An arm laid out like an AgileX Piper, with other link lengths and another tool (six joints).
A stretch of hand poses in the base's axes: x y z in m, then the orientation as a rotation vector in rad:
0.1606 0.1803 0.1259 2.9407 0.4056 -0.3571
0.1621 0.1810 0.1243 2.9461 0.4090 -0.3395
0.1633 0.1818 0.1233 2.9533 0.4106 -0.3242
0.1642 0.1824 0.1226 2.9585 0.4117 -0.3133
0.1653 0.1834 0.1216 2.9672 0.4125 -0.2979
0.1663 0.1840 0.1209 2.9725 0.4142 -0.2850
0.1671 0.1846 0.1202 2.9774 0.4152 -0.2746
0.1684 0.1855 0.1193 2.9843 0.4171 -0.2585
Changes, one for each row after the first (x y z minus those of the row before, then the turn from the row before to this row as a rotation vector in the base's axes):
0.0015 0.0007 -0.0016 0.0056 -0.0113 0.0022
0.0012 0.0008 -0.0010 0.0071 -0.0097 0.0005
0.0009 0.0006 -0.0007 0.0052 -0.0069 0.0003
0.0011 0.0010 -0.0010 0.0085 -0.0097 -0.0003
0.0010 0.0006 -0.0007 0.0055 -0.0081 0.0008
0.0008 0.0006 -0.0007 0.0050 -0.0065 0.0003
0.0013 0.0009 -0.0009 0.0072 -0.0101 0.0008

